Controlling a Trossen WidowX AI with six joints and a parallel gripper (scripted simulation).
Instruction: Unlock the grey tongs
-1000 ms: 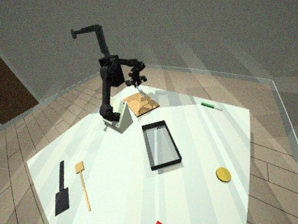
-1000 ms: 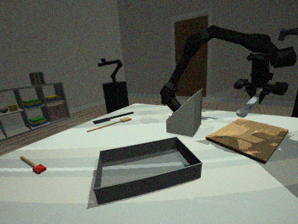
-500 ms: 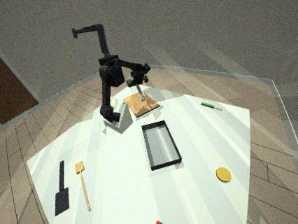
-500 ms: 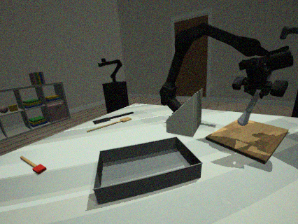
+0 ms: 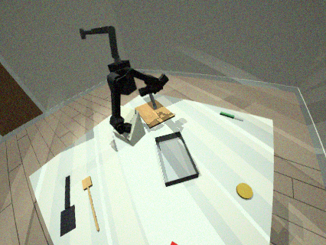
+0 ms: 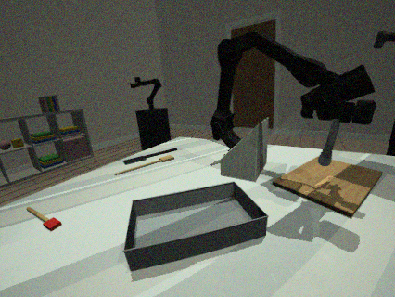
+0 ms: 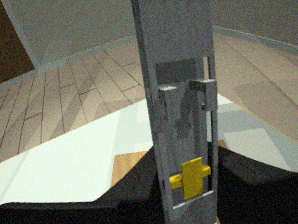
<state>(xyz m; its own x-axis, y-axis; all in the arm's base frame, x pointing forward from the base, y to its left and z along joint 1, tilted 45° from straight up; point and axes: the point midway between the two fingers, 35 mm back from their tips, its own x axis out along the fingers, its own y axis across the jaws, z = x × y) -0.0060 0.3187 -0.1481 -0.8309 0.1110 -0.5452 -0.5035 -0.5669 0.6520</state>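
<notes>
Now: gripper tip 220 mm above the wooden board, 10 mm to the left of it and 10 mm short of it. From my gripper tip the other things lie so: black spatula 870 mm to the right, 220 mm below; then grey roasting tin 390 mm ahead, 360 mm to the right, 200 mm below; then yellow lock piece 30 mm ahead, 20 mm to the right, 20 mm above.
</notes>
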